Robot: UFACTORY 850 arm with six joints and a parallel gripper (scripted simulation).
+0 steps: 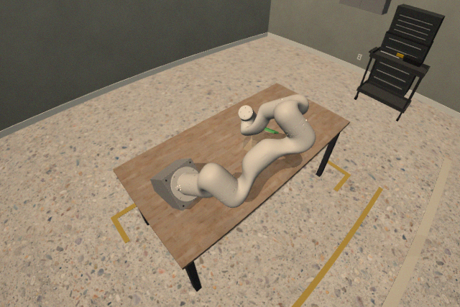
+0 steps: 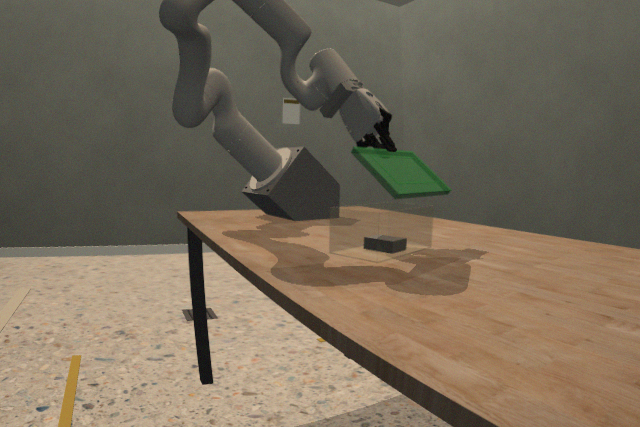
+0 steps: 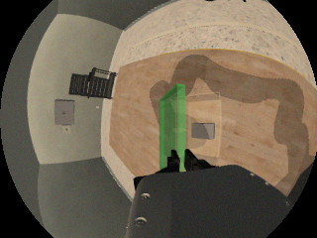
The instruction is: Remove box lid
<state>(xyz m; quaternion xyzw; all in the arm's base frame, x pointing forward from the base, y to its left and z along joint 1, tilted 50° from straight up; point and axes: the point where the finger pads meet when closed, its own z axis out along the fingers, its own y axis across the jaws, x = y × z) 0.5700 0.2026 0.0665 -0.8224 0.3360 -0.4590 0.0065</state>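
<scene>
The green lid is 7 cm ahead of my hand, 1 cm to the left of it and 5 cm below it. From my hand the other things lie so: box: 3 cm ahead, 2 cm to the right, 18 cm below.
</scene>
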